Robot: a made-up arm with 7 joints. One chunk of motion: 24 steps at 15 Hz.
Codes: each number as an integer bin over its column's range. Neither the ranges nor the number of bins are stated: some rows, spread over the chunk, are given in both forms.
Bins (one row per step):
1: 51 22 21 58 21 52 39
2: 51 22 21 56 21 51 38
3: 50 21 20 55 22 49 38
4: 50 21 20 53 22 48 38
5: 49 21 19 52 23 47 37
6: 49 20 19 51 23 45 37
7: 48 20 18 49 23 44 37
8: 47 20 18 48 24 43 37
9: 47 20 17 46 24 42 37
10: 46 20 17 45 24 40 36
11: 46 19 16 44 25 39 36
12: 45 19 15 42 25 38 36
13: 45 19 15 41 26 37 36
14: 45 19 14 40 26 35 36
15: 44 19 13 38 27 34 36
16: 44 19 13 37 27 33 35
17: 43 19 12 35 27 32 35
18: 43 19 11 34 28 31 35
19: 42 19 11 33 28 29 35
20: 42 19 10 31 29 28 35
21: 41 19 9 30 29 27 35
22: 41 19 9 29 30 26 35
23: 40 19 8 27 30 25 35
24: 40 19 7 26 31 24 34
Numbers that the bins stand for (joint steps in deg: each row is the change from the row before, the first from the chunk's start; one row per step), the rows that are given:
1: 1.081 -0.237 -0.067 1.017 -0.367 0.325 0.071
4: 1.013 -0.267 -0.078 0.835 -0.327 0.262 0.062
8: 0.808 -0.297 -0.100 0.652 -0.248 0.183 0.052
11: 0.740 -0.327 -0.122 0.506 -0.208 0.119 0.043
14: 0.671 -0.327 -0.144 0.360 -0.168 0.056 0.043
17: 0.535 -0.327 -0.167 0.178 -0.129 0.008 0.033
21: 0.398 -0.327 -0.200 -0.005 -0.049 -0.071 0.033
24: 0.330 -0.327 -0.222 -0.151 0.030 -0.119 0.024
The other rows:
2: 1.081 -0.237 -0.067 0.944 -0.367 0.310 0.062
3: 1.013 -0.267 -0.078 0.908 -0.327 0.278 0.062
5: 0.944 -0.267 -0.089 0.798 -0.287 0.246 0.052
6: 0.944 -0.297 -0.089 0.762 -0.287 0.214 0.052
7: 0.876 -0.297 -0.100 0.689 -0.287 0.198 0.052
9: 0.808 -0.297 -0.111 0.579 -0.248 0.167 0.052
10: 0.740 -0.297 -0.111 0.543 -0.248 0.135 0.043
12: 0.671 -0.327 -0.133 0.433 -0.208 0.103 0.043
13: 0.671 -0.327 -0.133 0.397 -0.168 0.087 0.043
15: 0.603 -0.327 -0.156 0.287 -0.129 0.040 0.043
16: 0.603 -0.327 -0.156 0.251 -0.129 0.024 0.033
18: 0.535 -0.327 -0.178 0.141 -0.089 -0.008 0.033
19: 0.467 -0.327 -0.178 0.105 -0.089 -0.040 0.033
20: 0.467 -0.327 -0.189 0.032 -0.049 -0.056 0.033
22: 0.398 -0.327 -0.200 -0.041 -0.010 -0.087 0.033
23: 0.330 -0.327 -0.211 -0.114 -0.010 -0.103 0.033

